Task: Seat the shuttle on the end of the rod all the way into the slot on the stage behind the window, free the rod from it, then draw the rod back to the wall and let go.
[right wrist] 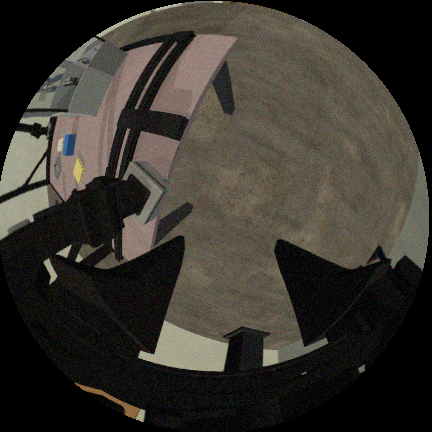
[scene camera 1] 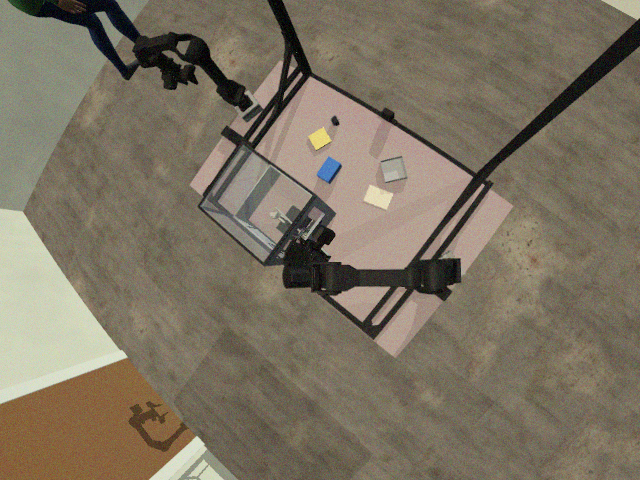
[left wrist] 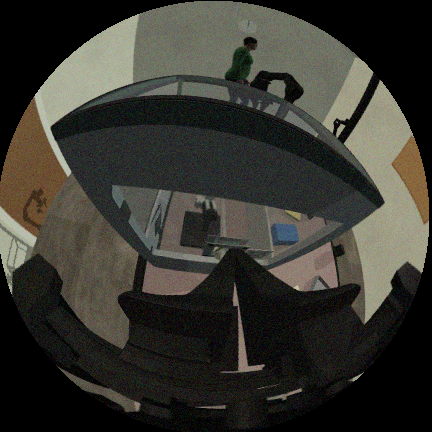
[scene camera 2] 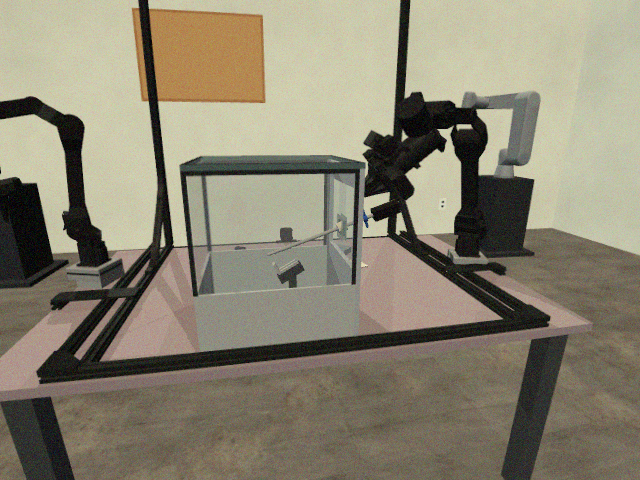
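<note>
A glass box stands on the pink table. A thin grey rod passes through the port in the box's right wall and slopes down inside. A dark tilted piece on a short post sits just below the rod's inner end. The rod's blue handle tip shows outside the wall. My left gripper is shut right at that handle, with nothing seen between its fingers. My right gripper is open and empty, off the table over the floor.
On the table lie a yellow block, a blue block, a grey square tray, a cream block and a small black piece. Black frame rails run along the table's edges.
</note>
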